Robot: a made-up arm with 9 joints. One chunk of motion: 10 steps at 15 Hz.
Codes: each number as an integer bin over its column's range. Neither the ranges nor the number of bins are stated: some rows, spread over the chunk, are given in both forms.
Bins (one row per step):
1: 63 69 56 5 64 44 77 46 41
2: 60 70 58 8 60 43 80 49 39
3: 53 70 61 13 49 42 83 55 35
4: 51 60 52 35 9 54 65 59 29
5: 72 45 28 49 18 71 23 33 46
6: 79 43 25 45 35 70 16 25 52
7: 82 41 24 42 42 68 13 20 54
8: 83 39 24 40 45 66 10 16 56
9: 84 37 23 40 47 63 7 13 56
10: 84 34 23 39 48 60 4 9 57
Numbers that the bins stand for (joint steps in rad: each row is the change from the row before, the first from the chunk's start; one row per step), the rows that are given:
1: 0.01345 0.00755 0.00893 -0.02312 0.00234 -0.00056 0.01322 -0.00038 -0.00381
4: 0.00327 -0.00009 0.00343 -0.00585 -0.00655 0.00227 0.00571 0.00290 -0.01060
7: 0.02958 -0.01621 -0.03503 -0.00182 -0.00121 0.00623 -0.02686 -0.00695 0.00355
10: 0.03127 -0.02215 -0.03640 -0.00355 -0.00024 0.00397 -0.03249 -0.00973 0.00524
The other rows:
2: 0.01091 0.00839 0.01168 -0.02139 0.00170 -0.00084 0.01510 0.00037 -0.00494
3: 0.00497 0.00839 0.01580 -0.01852 -0.00008 -0.00112 0.01698 0.00189 -0.00720
5: 0.02109 -0.01282 -0.02954 0.00221 -0.00509 0.00708 -0.02060 -0.00367 -0.00098
6: 0.02703 -0.01452 -0.03366 -0.00009 -0.00234 0.00680 -0.02498 -0.00569 0.00241
8: 0.03042 -0.01791 -0.03503 -0.00297 -0.00073 0.00567 -0.02874 -0.00796 0.00468
9: 0.03127 -0.01961 -0.03640 -0.00297 -0.00040 0.00482 -0.03062 -0.00872 0.00468

